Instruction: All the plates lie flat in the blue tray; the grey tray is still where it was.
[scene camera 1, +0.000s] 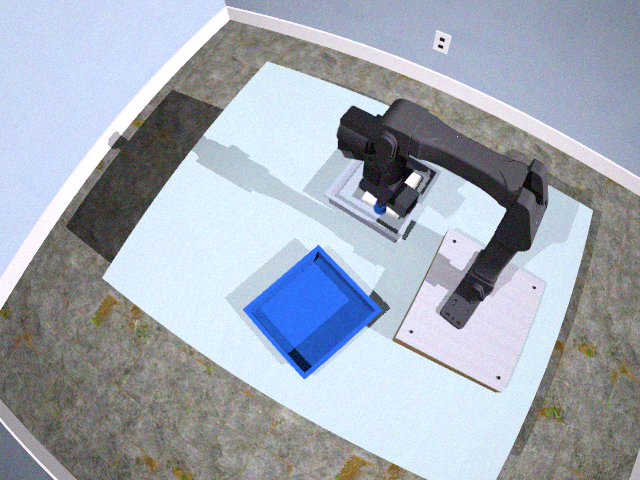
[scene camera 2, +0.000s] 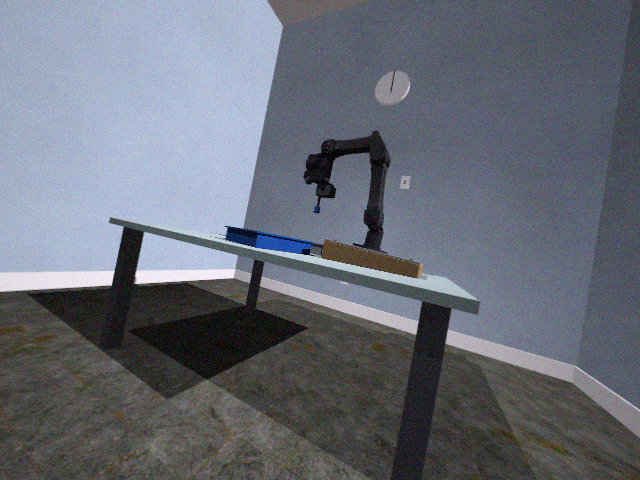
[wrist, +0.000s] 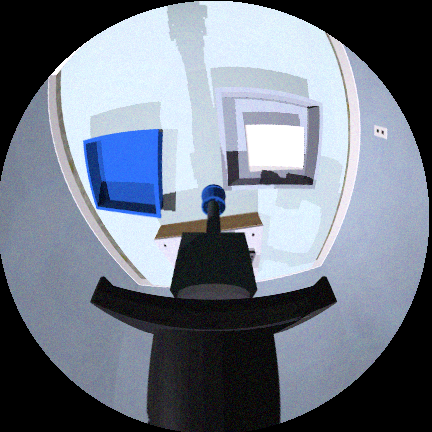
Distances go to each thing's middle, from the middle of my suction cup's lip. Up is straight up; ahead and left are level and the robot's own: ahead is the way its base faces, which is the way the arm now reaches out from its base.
The grey tray (scene camera 1: 345, 194) is 170 mm below my suction cup, 130 mm to the right of it and 70 mm ahead of it. Also, from my suction cup: blue tray (scene camera 1: 308, 314): 250 mm to the left, 170 mm below, 10 mm behind.
